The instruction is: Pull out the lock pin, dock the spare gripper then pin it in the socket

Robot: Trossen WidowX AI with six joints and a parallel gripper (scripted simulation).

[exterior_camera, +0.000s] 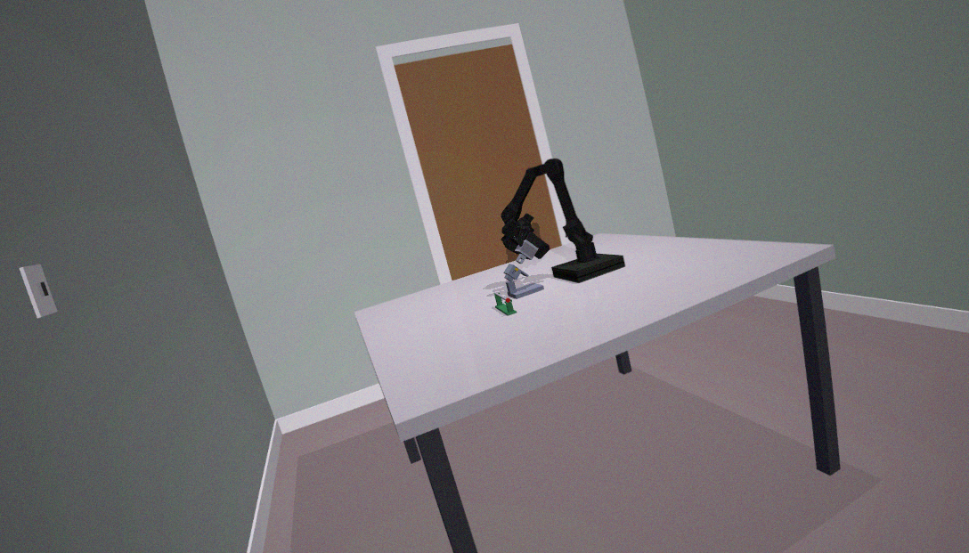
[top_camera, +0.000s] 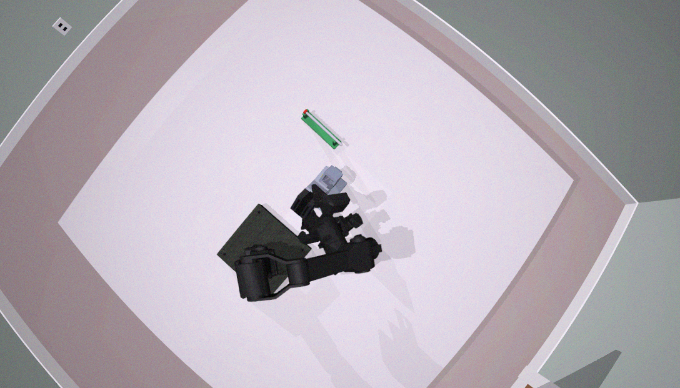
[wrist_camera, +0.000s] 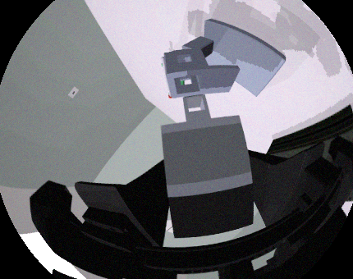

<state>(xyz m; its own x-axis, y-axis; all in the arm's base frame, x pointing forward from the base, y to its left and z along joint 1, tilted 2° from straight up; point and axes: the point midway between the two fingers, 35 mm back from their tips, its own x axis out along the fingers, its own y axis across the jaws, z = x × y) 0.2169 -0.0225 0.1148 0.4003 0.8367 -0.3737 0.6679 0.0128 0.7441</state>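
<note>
Right now my gripper tip is 17 cm short of the green cradle, 12 cm above it and 11 cm to the right of it. Also, from my gripper tip: mount 9 cm below, 6 cm ahead, 1 cm to the right; then spare gripper 1 cm to the right.
</note>
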